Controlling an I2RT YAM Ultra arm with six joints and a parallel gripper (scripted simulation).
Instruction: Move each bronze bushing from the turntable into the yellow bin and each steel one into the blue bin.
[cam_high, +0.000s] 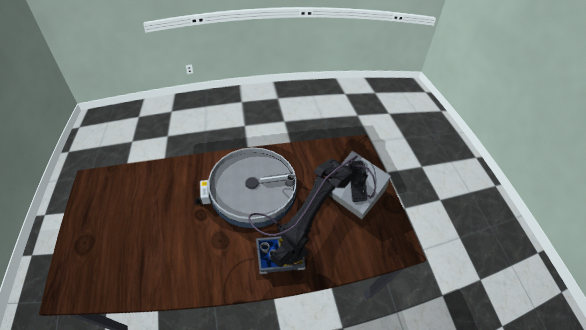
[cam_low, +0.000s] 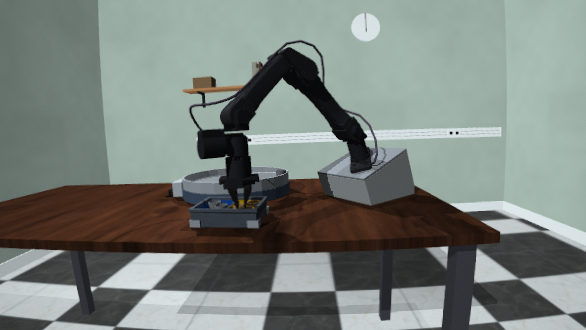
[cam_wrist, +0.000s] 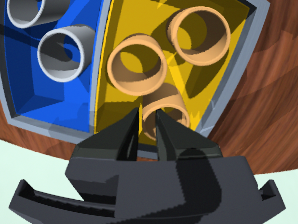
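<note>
Now: the yellow bin 10 mm ahead of my hand, 40 mm to the right of it and 20 mm below it. From my hand the other things lie so: grey turntable (200 mm ahead, 380 mm to the right, 10 mm above); bin tray (50 mm ahead, 30 mm to the right, 10 mm below); blue bin (90 mm ahead, 20 mm to the right, 20 mm below).
</note>
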